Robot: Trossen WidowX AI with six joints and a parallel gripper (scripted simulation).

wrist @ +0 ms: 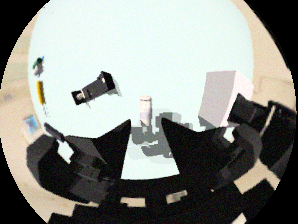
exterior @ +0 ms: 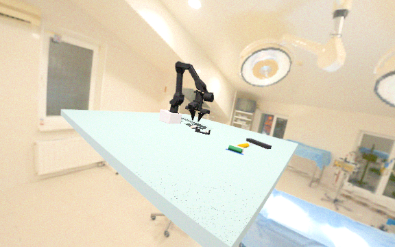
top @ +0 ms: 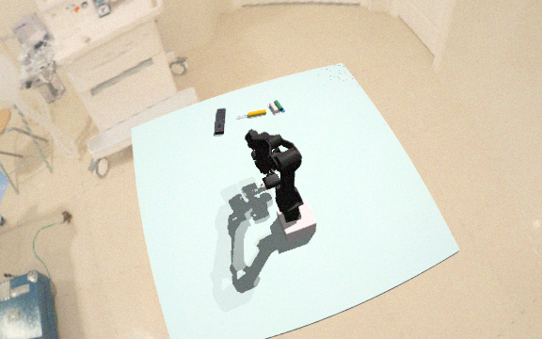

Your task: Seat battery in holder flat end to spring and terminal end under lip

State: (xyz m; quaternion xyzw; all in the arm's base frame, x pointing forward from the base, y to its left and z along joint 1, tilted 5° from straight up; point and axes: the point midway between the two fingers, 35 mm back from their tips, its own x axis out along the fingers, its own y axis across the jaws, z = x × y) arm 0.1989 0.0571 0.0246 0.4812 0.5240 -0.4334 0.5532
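Now: the battery 40 mm below my gripper tip. Round my gripper tip: black bar: 430 mm ahead, 160 mm to the left, 40 mm below.
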